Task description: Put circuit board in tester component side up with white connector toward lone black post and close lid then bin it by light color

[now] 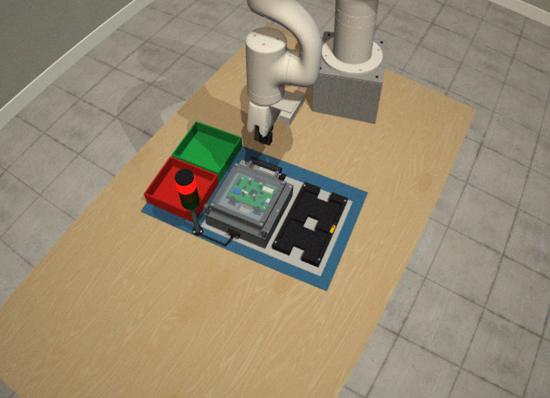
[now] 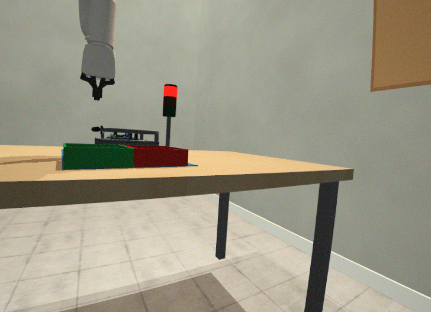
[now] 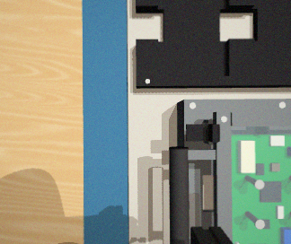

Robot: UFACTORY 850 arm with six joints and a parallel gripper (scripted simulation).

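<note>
My gripper is now 120 mm above the latch hook, 60 mm to the right of it and 10 mm short of it. From my hand the other things lie so: green circuit board (140 mm below, 80 mm ahead, 20 mm to the left); clear lid (120 mm below, 90 mm ahead, 20 mm to the left); green bin (200 mm to the right, 190 mm below, 20 mm ahead).
</note>
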